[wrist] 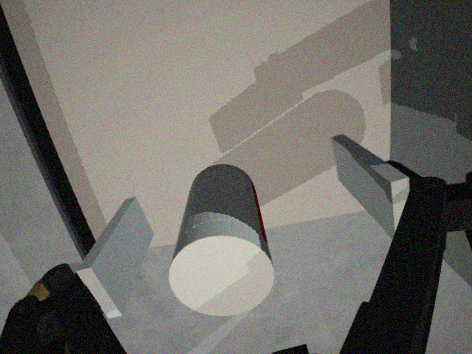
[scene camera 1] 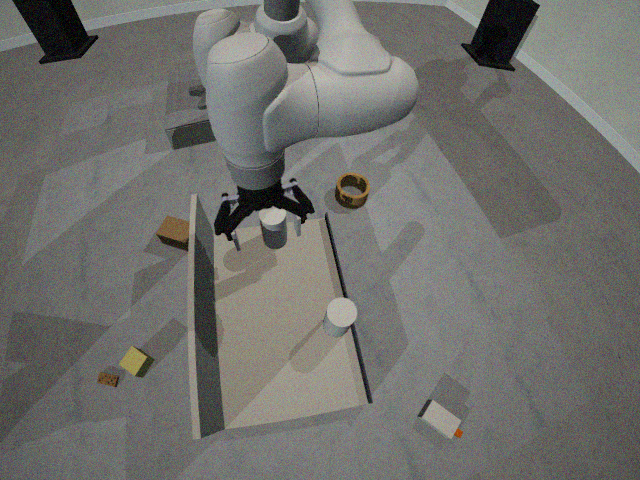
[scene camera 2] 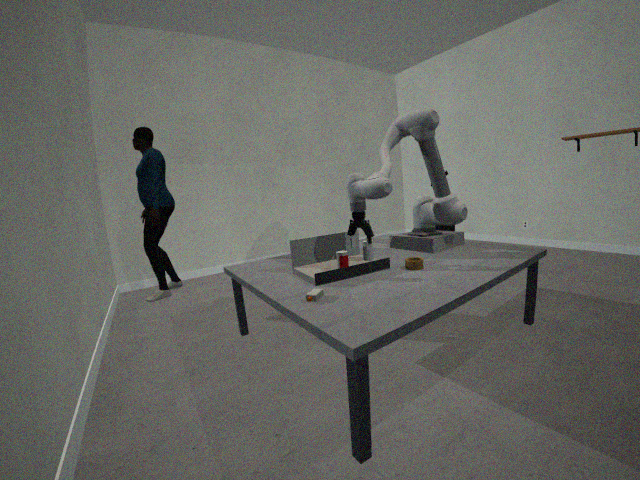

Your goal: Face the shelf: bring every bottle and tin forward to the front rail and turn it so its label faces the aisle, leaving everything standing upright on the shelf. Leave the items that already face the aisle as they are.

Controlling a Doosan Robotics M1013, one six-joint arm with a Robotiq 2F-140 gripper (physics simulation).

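Frame: origin at the arm's base, x ahead, y left, z up, level; metres.
Seen in the pictures: gripper, fingertip midpoint: (wrist: 237, 188) (scene camera 1: 267, 237) (scene camera 2: 361, 248); arm's base at its link origin: (scene camera 2: 424, 234).
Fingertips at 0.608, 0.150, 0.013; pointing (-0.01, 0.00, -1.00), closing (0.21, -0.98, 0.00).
Note:
Offsets run from my fingertips to a thing's top centre, as dx, dy, dz. Level surfaces: height alone.
The shelf @(dz -0.069) (scene camera 1: 268, 330) (wrist: 125, 100) has a dark front rail @(+0.134, +0.166, -0.044) (scene camera 1: 337, 258) (scene camera 2: 351, 271) (wrist: 39, 135) and a tall back panel (scene camera 1: 204, 310) (wrist: 430, 65). One white-topped tin @(+0.188, +0.138, +0.030) (scene camera 1: 339, 319) (scene camera 2: 343, 259) stands upright against the rail, its red label facing the aisle in scene camera 2. A second white-topped tin @(-0.037, +0.014, +0.040) (scene camera 1: 273, 230) (scene camera 2: 368, 251) (wrist: 221, 275) stands upright at the arm-side end, set back from the rail. A red sliver shows on its back-panel side in the wrist view; its aisle side looks grey. My gripper (scene camera 1: 267, 235) (scene camera 2: 360, 244) (wrist: 237, 188) is open, its fingers spread on either side of this second tin, apart from it.
An orange-brown ring @(-0.192, +0.235, -0.054) (scene camera 1: 338, 192) (scene camera 2: 414, 267) lies beyond the rail near the arm. A white box @(+0.427, +0.347, -0.076) (scene camera 1: 440, 419) (scene camera 2: 315, 293) with an orange end lies on the aisle side. A brown block @(-0.074, -0.243, -0.054) (scene camera 1: 174, 230), a yellow cube @(+0.249, -0.308, -0.066) (scene camera 1: 134, 361) and a small speckled block @(+0.287, -0.384, -0.096) (scene camera 1: 108, 379) lie behind the back panel.

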